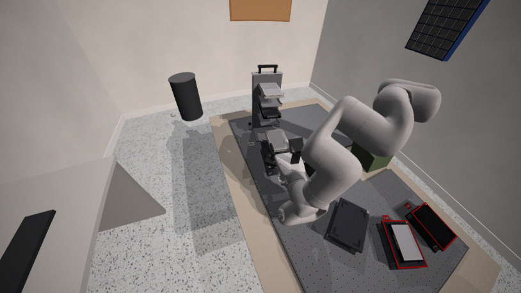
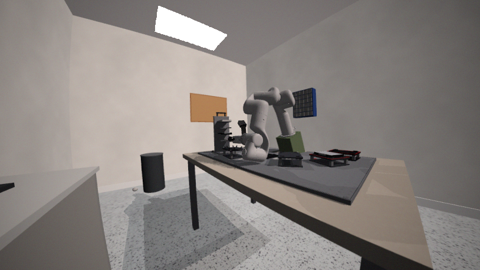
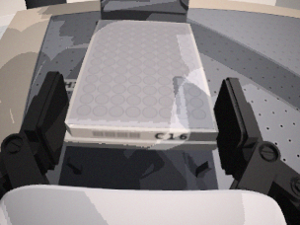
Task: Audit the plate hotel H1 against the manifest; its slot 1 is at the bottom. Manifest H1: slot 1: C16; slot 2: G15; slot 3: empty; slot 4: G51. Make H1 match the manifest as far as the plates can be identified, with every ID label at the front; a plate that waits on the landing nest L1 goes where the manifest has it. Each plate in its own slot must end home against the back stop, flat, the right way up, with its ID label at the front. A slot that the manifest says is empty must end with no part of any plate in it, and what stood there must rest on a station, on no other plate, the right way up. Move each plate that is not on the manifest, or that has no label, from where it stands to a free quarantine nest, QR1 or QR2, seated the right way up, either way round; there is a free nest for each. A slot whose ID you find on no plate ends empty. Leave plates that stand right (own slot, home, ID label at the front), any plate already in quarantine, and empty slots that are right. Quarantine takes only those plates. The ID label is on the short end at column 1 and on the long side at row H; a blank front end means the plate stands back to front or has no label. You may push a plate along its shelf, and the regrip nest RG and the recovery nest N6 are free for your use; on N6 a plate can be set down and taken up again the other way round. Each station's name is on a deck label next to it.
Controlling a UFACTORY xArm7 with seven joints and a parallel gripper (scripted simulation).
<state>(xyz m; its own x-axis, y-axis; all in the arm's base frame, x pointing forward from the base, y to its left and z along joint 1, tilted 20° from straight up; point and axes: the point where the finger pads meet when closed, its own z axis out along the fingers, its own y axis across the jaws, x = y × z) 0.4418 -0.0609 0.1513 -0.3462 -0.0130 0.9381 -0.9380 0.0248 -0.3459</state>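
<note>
My gripper is now 220 mm to the left of the dark plate and 30 mm below it. From my hand the other things lie so: red-framed nest: 530 mm behind, 460 mm to the left, 100 mm below; then RG label: 140 mm below, 70 mm to the left; then H1 deck label: 170 mm to the right, 140 mm below, 90 mm ahead.
</note>
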